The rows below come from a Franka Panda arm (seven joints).
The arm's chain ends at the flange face. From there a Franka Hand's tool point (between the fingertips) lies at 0.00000 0.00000 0.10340 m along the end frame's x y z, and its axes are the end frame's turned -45 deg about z.
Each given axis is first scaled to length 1.
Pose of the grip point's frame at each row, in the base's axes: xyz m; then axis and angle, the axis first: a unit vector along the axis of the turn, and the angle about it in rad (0 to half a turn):
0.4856, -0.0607, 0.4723, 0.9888, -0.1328, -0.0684, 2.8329
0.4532, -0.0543, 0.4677, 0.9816, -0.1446, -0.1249, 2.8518
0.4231, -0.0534, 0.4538, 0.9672, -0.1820, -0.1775, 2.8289
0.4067, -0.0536, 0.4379, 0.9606, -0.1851, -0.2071, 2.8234
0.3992, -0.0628, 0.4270, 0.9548, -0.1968, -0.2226, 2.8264
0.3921, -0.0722, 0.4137, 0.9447, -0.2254, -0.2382, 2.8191
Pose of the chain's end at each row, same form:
0.5034, -0.0315, 0.5699, 0.8647, -0.5023, -0.0037, 2.8042
0.4823, -0.0290, 0.5636, 0.8567, -0.5123, -0.0599, 2.7782
0.4635, -0.0292, 0.5458, 0.8326, -0.5439, -0.1047, 2.7165
0.4528, -0.0303, 0.5275, 0.8275, -0.5458, -0.1317, 2.6885
0.4484, -0.0410, 0.5153, 0.8186, -0.5552, -0.1470, 2.6792
0.4448, -0.0521, 0.5003, 0.7994, -0.5791, -0.1604, 2.6604

